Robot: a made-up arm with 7 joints.
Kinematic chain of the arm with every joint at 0, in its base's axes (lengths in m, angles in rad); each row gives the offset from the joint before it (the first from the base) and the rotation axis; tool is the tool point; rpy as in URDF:
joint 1: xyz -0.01 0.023 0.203 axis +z
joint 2: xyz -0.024 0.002 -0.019 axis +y
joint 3: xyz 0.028 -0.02 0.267 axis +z
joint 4: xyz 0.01 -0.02 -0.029 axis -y
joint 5: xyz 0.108 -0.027 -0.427 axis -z
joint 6: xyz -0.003 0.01 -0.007 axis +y
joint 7: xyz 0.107 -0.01 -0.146 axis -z
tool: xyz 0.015 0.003 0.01 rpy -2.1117 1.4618 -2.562
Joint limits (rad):
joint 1: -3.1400..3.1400
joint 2: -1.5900..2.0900
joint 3: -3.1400..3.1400
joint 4: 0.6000..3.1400
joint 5: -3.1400..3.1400
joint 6: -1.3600..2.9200
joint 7: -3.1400..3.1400
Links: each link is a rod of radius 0.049 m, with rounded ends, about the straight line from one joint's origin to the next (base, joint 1, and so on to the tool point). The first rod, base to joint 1, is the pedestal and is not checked.
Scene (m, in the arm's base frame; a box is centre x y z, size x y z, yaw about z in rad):
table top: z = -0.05
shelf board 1: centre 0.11 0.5 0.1 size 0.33 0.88 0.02 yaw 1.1
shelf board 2: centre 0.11 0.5 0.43 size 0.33 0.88 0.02 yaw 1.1
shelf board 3: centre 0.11 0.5 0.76 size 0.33 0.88 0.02 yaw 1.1
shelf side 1: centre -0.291 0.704 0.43 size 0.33 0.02 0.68 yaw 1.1
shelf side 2: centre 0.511 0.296 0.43 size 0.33 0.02 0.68 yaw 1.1
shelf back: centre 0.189 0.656 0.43 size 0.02 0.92 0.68 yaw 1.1
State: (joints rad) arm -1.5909 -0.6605 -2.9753 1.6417 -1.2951 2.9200 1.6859
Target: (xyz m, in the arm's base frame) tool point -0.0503 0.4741 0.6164
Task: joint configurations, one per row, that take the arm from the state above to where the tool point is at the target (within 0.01 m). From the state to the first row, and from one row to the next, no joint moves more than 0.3 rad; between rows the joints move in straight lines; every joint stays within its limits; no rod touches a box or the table.
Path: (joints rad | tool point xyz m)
1: -1.5297 -0.3758 -2.9352 1.4002 -1.0761 2.9200 1.6937 | 0.0570 0.4543 0.2801
2: -1.4684 -0.0910 -2.8951 1.1586 -0.8571 2.9200 1.7015 | 0.0140 0.3834 0.2886
3: -1.4072 0.1937 -2.8550 0.9171 -0.6380 2.9200 1.7093 | -0.0157 0.3088 0.2808
4: -1.3459 0.4784 -2.8149 0.6756 -0.4190 2.9200 1.7170 | -0.0311 0.2383 0.2569
5: -1.2872 0.4121 -2.7585 0.9361 -0.6361 2.9200 1.7146 | -0.0732 0.2761 0.3421
6: -1.2286 0.3459 -2.7022 1.1967 -0.8531 2.9200 1.7121 | -0.1156 0.2908 0.4341
7: -1.1699 0.2796 -2.6458 1.4573 -1.0702 2.9200 1.7097 | -0.1475 0.2835 0.5276
8: -1.1112 0.2133 -2.5895 1.7178 -1.2873 2.9200 1.7072 | -0.1594 0.2598 0.6164
9: -1.2074 -0.0190 -2.6817 1.8931 -1.4379 2.7817 1.6923 | -0.1158 0.3742 0.6225
10: -1.3036 -0.2512 -2.7740 2.0683 -1.5886 2.6434 1.6774 | -0.0503 0.4741 0.6164

